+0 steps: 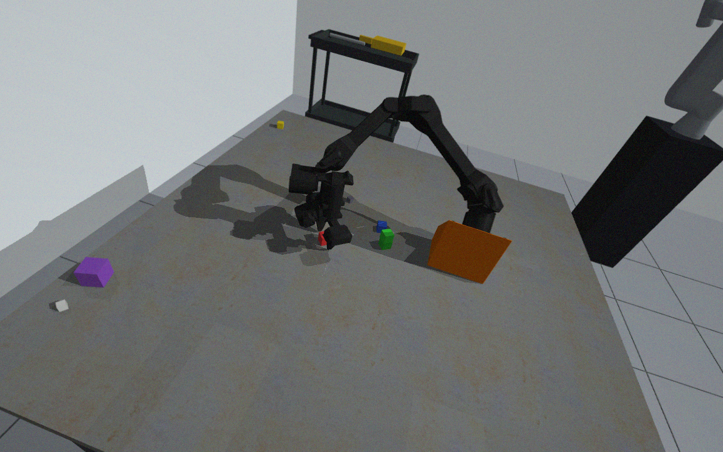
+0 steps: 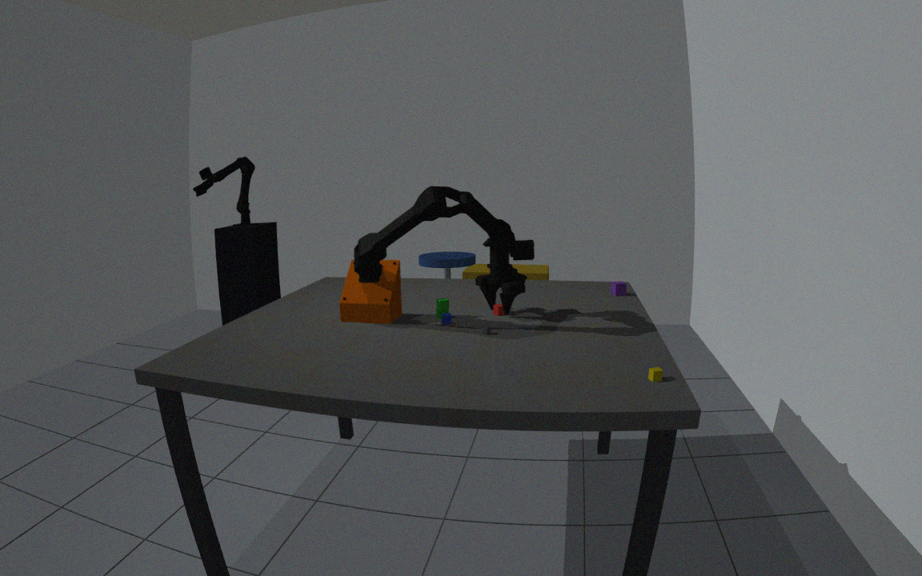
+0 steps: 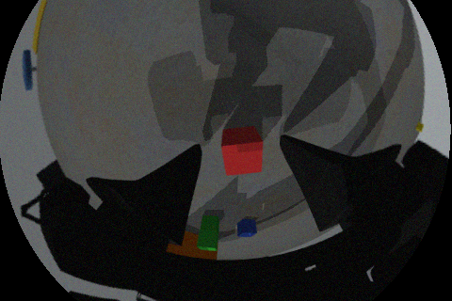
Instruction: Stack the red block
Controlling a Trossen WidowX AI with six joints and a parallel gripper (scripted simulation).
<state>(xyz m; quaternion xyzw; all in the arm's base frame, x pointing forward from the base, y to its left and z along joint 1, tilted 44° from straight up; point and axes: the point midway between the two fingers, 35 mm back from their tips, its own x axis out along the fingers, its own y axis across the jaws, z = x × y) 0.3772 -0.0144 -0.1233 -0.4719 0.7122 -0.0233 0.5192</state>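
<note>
Now: gripper tip 14 cm past the blue block, 12 cm to the left of it and 1 cm below it. Round my gripper tip: purple cube (40 cm ahead, 32 cm to the left, 2 cm above); then dark piece (21 cm to the right, 1 cm behind); then red block (1 cm above).
</note>
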